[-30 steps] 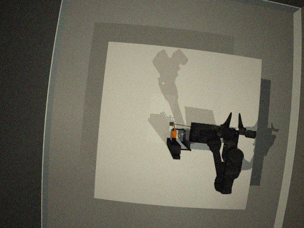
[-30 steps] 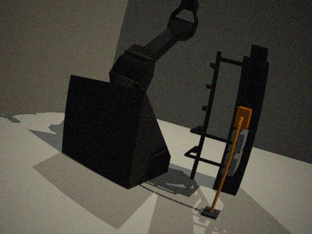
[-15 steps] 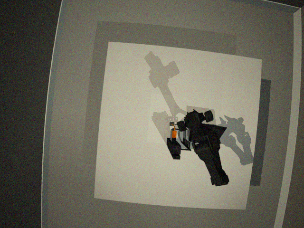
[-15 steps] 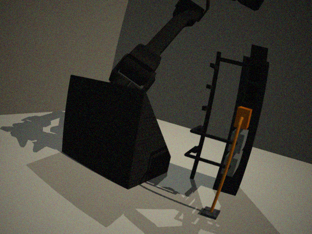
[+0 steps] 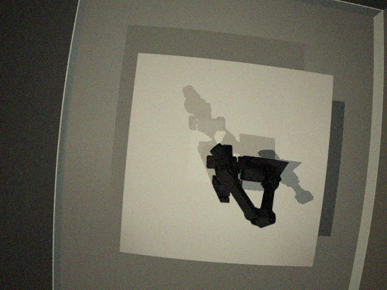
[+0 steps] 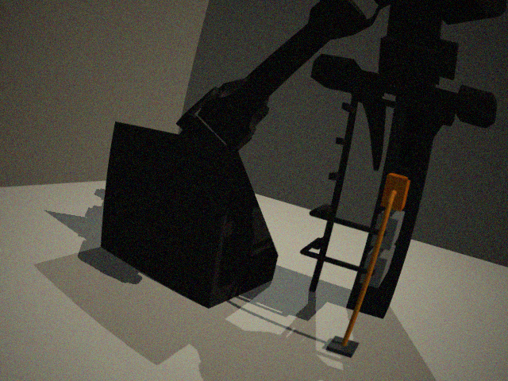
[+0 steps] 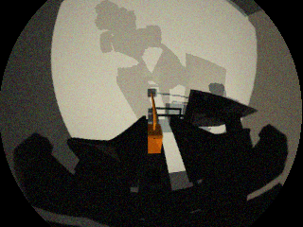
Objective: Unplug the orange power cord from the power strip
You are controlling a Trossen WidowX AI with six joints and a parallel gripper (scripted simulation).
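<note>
Now: the orange plug 70 mm to the left of my gripper tip, 10 mm below it and 10 mm behind it.
</note>
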